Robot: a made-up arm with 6 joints. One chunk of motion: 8 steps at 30 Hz.
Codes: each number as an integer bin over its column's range. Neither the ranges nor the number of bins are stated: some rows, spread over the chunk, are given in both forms.
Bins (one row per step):
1: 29 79 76 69 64 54
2: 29 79 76 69 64 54
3: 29 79 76 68 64 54
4: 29 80 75 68 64 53
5: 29 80 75 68 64 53
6: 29 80 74 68 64 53
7: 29 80 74 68 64 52
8: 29 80 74 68 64 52
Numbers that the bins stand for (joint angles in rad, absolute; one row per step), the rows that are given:
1: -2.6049 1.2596 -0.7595 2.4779 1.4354 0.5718
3: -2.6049 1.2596 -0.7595 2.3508 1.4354 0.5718
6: -2.6049 1.3016 -0.8429 2.3508 1.4354 0.4447
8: -2.6049 1.3016 -0.8429 2.3508 1.4354 0.3177
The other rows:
2: -2.6049 1.2596 -0.7595 2.4779 1.4354 0.5718
4: -2.6049 1.3016 -0.8012 2.3508 1.4354 0.4447
5: -2.6049 1.3016 -0.8012 2.3508 1.4354 0.4447
7: -2.6049 1.3016 -0.8429 2.3508 1.4354 0.3177

